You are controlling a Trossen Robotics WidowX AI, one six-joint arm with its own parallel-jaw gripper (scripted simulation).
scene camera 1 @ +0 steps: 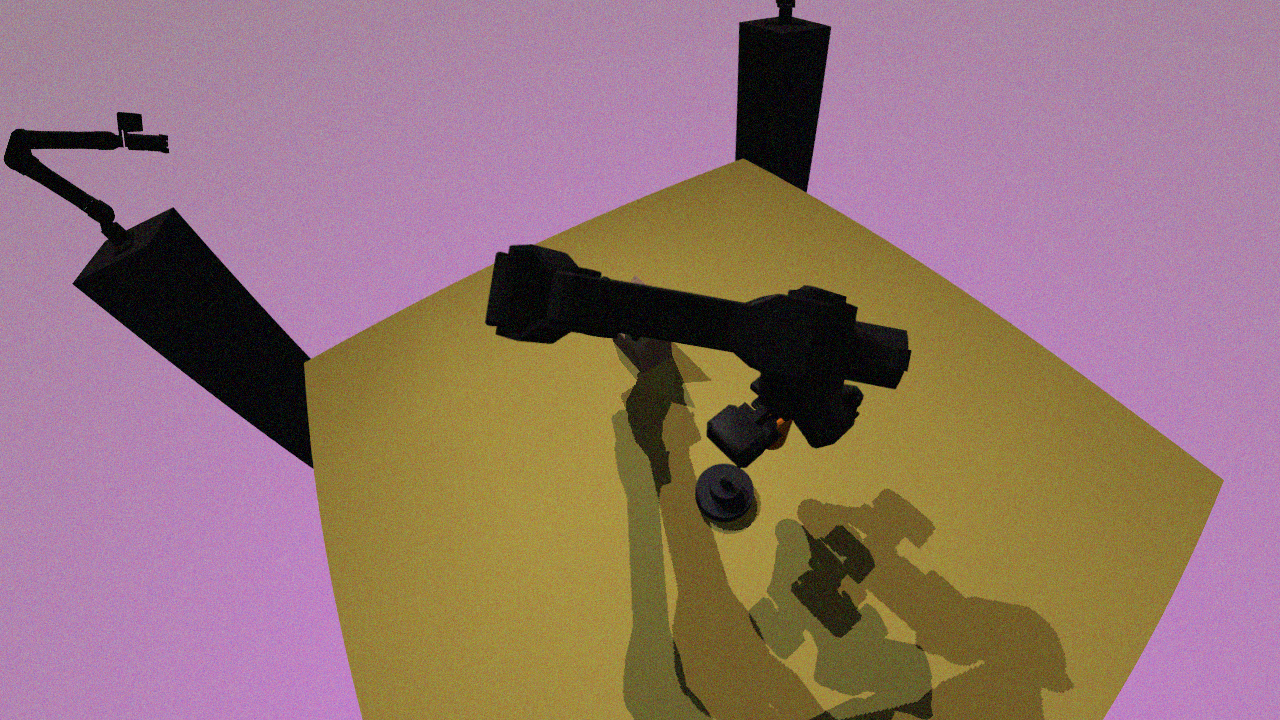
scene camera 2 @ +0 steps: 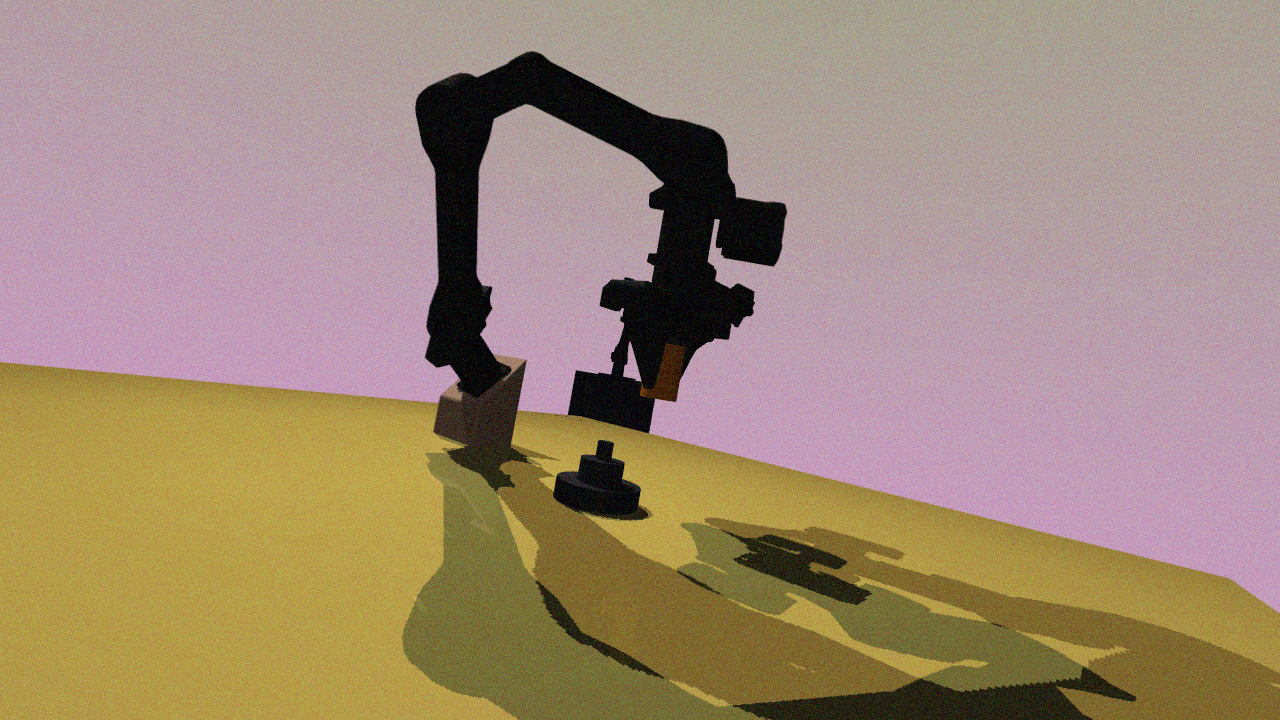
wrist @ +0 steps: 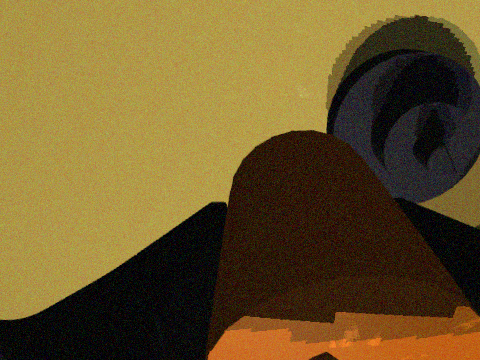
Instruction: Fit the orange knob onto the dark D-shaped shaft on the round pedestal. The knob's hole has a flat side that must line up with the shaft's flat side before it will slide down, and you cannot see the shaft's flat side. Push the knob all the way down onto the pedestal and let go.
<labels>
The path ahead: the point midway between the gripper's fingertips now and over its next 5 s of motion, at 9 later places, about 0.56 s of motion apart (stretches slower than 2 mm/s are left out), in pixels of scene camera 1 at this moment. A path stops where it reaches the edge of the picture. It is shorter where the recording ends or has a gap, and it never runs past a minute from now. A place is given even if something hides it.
My gripper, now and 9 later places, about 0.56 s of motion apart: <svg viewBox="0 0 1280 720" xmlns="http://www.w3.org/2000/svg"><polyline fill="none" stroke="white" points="771,432 739,459 727,473 726,476 727,474 726,475 727,475 725,474 727,476 725,474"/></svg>
</labels>
